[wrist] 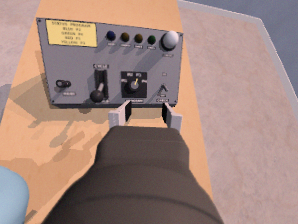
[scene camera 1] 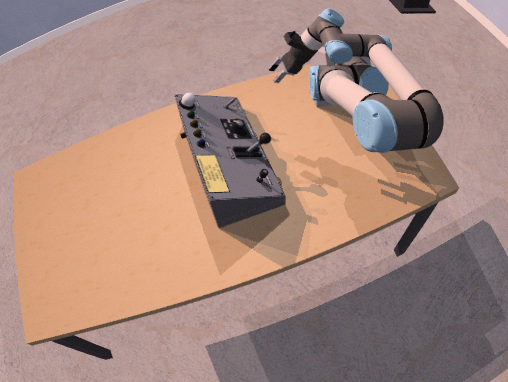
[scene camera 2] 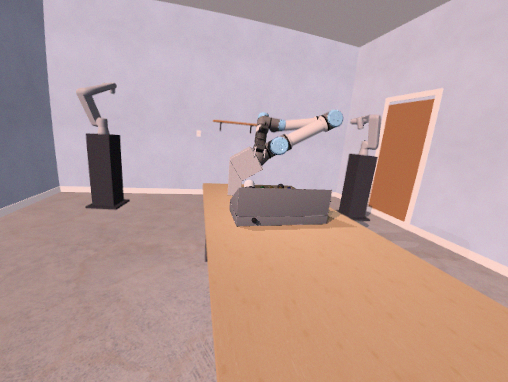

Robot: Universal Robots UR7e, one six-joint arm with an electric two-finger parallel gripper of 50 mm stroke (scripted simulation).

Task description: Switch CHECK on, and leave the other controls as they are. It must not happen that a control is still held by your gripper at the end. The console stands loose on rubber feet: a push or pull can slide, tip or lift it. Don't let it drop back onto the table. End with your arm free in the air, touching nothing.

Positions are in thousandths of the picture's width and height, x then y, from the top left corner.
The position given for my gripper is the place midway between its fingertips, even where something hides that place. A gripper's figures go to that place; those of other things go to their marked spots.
Scene:
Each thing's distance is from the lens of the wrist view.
my gripper (wrist: 492, 484): 17 cm
grey console (wrist: 263, 243): 47 cm

